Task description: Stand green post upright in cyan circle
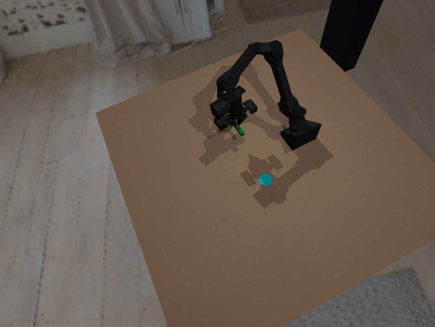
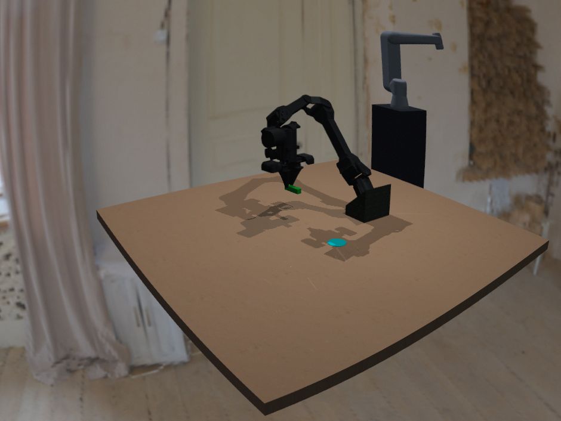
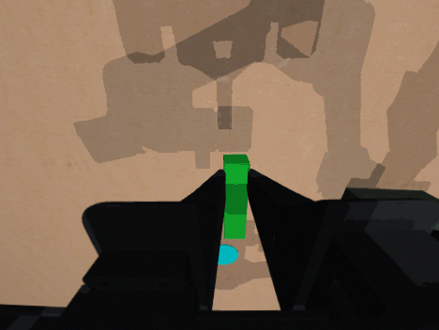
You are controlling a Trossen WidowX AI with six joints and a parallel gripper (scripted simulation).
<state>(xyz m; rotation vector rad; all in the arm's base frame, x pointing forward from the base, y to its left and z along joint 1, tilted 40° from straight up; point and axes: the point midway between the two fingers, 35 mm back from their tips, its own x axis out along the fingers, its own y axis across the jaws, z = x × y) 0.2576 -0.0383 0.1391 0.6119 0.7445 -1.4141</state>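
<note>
The green post lies 20 mm to the left of my gripper tip. Also, from my gripper tip: cyan circle: 240 mm to the left, 120 mm below, 10 mm behind.
</note>
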